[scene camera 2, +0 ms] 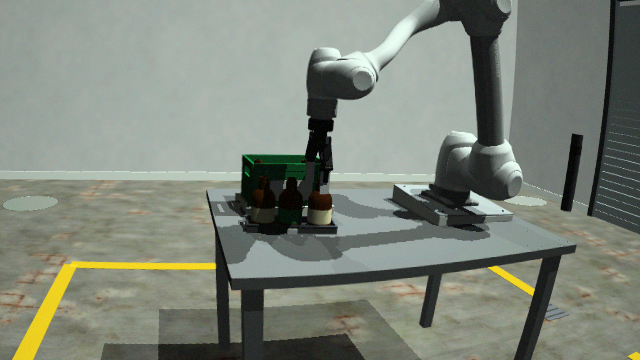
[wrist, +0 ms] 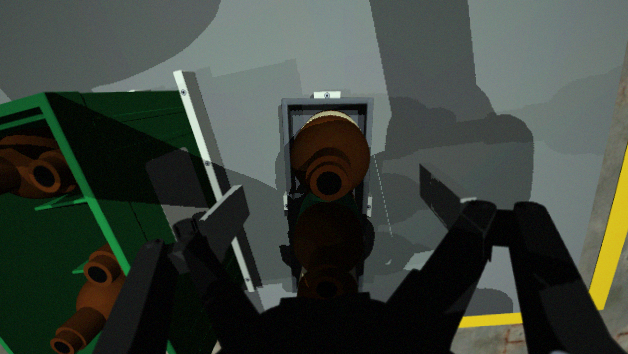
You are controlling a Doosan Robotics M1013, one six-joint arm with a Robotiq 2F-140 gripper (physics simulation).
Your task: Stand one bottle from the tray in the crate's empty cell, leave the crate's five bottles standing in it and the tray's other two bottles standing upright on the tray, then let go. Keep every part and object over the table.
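Places are measured from the arm's base along level axes (x left, y back, z up), in centimetres.
Pixels of known places: gripper, fingertip midpoint: [scene camera 2: 316, 187] [wrist: 329, 190]; arm's base, origin of the base link: [scene camera 2: 449, 199].
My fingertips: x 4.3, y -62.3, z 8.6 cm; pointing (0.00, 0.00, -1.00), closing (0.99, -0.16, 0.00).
Note:
For each thing: its middle in the pictures, then the offset to it from my fingertips. "spot": a spot on its surface instead. Level surfaces: height alone.
- brown bottle with a cream label, body centre: [wrist: 329, 155] [scene camera 2: 320, 203] dz -5.0, dx +0.4, dy +1.6 cm
- green-labelled bottle, body centre: [wrist: 328, 236] [scene camera 2: 290, 202] dz -5.0, dx -2.4, dy -7.1 cm
- grey tray, surface spot: [wrist: 325, 101] spot: dz -10.7, dx +1.3, dy +6.2 cm
- green crate, body centre: [wrist: 119, 230] [scene camera 2: 283, 183] dz -4.5, dx -25.2, dy +0.1 cm
- white strip, surface spot: [wrist: 207, 162] spot: dz -10.2, dx -14.7, dy +3.8 cm
- grey table, its level: dz -13.2 cm
The dark gripper [scene camera 2: 318, 179] [wrist: 332, 200] is open and empty, pointing down at the right end of the tray in the scene view. In the wrist view its fingers are spread on either side of the bottle row. A brown bottle with a cream label [scene camera 2: 320, 207] [wrist: 345, 145], a green-labelled bottle [scene camera 2: 290, 200] [wrist: 327, 232] and another cream-labelled bottle [scene camera 2: 263, 202] [wrist: 327, 289] stand upright in the grey tray [scene camera 2: 320, 230] [wrist: 325, 101]. The green crate [scene camera 2: 247, 180] [wrist: 101, 215] holds brown bottles [wrist: 45, 175] [wrist: 97, 272]; its empty cell cannot be made out.
A white strip [wrist: 207, 162] lies along the crate's side facing the tray; the left finger is above it in the wrist view. The crate stands behind the tray in the scene view, near the left end of the grey table [scene camera 2: 400, 260]. The robot base plate [scene camera 2: 415, 205] is at right.

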